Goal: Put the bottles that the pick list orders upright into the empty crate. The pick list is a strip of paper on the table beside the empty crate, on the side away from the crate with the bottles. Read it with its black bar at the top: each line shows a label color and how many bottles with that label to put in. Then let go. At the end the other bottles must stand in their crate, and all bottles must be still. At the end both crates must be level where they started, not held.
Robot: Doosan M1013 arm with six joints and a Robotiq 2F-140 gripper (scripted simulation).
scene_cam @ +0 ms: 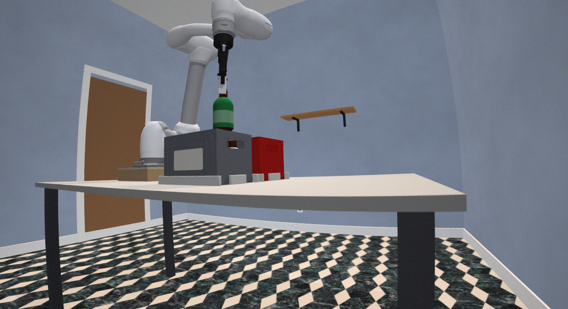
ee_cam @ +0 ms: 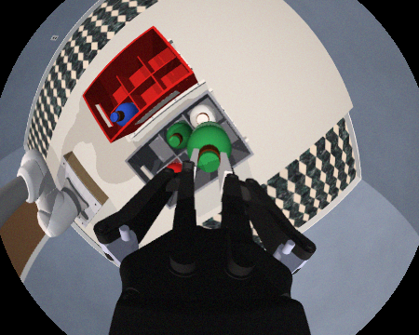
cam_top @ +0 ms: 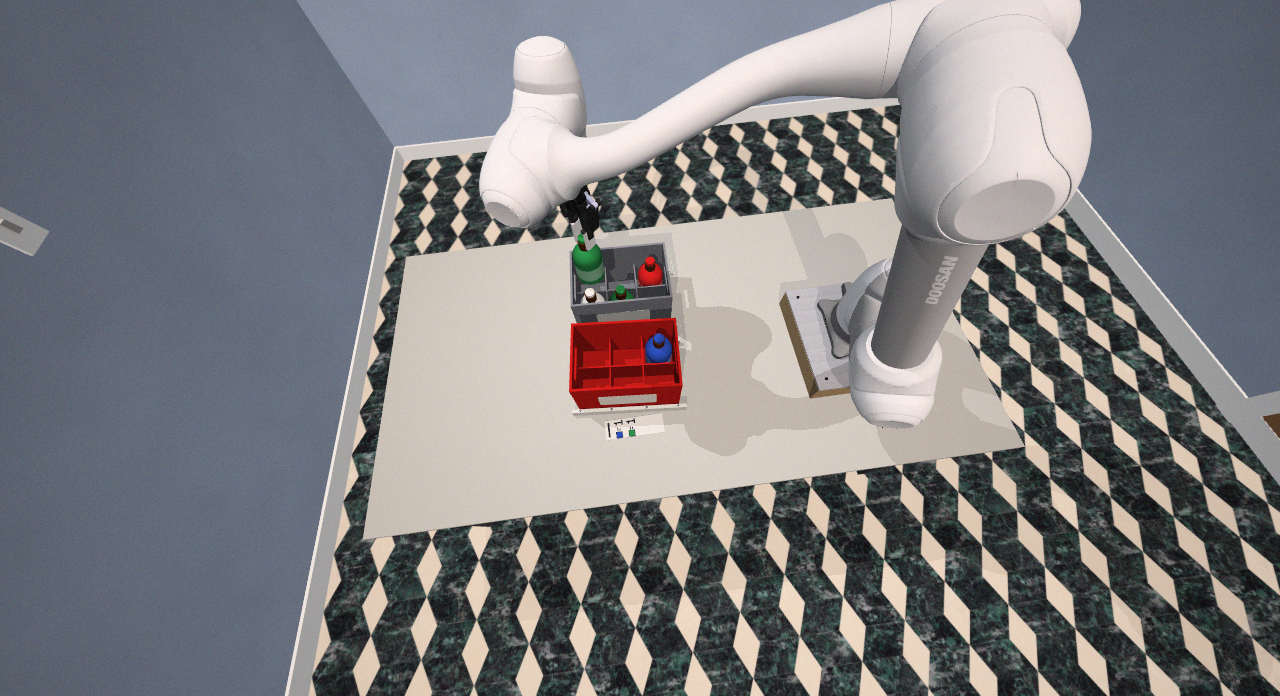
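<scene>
My hand is 8 cm above the green-label bottle. Also, from my hand: white-label bottle (26 cm below, 4 cm to the left, 1 cm ahead); red-label bottle (26 cm below, 16 cm behind, 5 cm to the right); grey crate (27 cm below, 7 cm behind).
</scene>
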